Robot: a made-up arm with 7 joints.
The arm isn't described. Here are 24 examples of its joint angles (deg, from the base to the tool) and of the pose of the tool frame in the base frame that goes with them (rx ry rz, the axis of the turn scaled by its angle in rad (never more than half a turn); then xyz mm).
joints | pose
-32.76 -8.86 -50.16 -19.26 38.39 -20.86 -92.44 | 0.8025 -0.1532 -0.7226 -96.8 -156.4 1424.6
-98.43 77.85 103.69 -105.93 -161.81 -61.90 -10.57 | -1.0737 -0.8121 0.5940 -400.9 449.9 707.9
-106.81 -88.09 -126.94 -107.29 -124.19 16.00 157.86 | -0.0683 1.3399 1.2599 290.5 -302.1 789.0
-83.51 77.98 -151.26 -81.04 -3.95 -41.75 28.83 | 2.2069 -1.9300 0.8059 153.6 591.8 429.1
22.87 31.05 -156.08 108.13 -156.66 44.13 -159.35 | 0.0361 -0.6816 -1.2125 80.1 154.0 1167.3
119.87 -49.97 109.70 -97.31 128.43 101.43 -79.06 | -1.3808 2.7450 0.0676 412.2 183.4 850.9
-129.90 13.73 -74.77 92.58 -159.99 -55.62 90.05 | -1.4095 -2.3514 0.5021 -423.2 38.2 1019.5
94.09 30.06 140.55 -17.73 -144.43 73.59 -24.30 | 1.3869 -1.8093 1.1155 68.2 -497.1 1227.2
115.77 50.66 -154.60 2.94 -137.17 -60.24 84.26 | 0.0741 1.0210 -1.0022 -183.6 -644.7 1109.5
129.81 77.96 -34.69 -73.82 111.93 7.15 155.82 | -0.8981 0.2972 2.4806 -584.5 -297.5 919.7
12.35 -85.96 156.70 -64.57 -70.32 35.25 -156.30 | 0.6828 -0.1140 -2.2208 -639.2 245.6 883.2
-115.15 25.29 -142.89 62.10 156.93 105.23 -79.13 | -1.1133 -0.6588 -0.3231 -289.2 113.9 1273.9
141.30 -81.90 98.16 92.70 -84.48 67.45 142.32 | -0.2040 -0.5519 -0.2335 225.4 541.3 652.8
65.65 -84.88 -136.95 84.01 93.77 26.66 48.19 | -1.1553 1.5176 -0.0858 49.8 630.3 444.3
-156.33 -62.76 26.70 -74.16 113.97 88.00 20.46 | -2.0671 0.9823 0.1589 594.1 -278.7 586.7
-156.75 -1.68 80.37 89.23 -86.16 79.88 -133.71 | 1.7699 -1.1516 -2.0139 16.8 248.5 1120.6
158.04 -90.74 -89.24 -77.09 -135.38 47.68 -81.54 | -2.2907 0.0285 0.9562 389.5 479.8 570.7
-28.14 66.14 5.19 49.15 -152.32 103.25 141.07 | -0.3124 -0.5906 -1.7935 654.4 321.7 779.4
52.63 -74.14 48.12 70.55 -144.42 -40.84 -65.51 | 1.2493 -0.4989 -0.3346 -553.8 272.4 899.4
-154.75 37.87 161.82 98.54 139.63 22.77 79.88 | -0.1538 0.7788 -1.0414 -45.4 1.2 1190.0
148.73 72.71 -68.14 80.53 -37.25 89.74 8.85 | -0.9866 0.9768 -1.0416 -312.2 -521.3 654.4
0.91 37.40 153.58 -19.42 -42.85 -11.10 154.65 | -0.9880 0.5798 -1.2203 574.7 73.6 1218.0
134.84 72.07 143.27 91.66 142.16 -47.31 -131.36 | -0.3749 -1.8788 -1.9635 -391.1 -169.9 1021.3
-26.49 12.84 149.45 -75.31 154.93 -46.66 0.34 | -0.9751 0.1570 -1.7988 214.4 341.0 1186.9
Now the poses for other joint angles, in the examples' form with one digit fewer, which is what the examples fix.
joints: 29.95 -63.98 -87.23 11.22 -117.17 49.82 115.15
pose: 1.174 -1.734 -1.210 -658 402 952
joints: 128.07 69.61 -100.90 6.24 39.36 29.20 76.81
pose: 1.239 -0.919 0.840 -416 -724 856
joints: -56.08 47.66 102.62 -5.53 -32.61 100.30 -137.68
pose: -1.195 1.780 -1.324 331 456 1123
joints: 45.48 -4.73 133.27 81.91 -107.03 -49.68 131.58
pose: -0.353 -1.838 -0.871 -359 131 1155
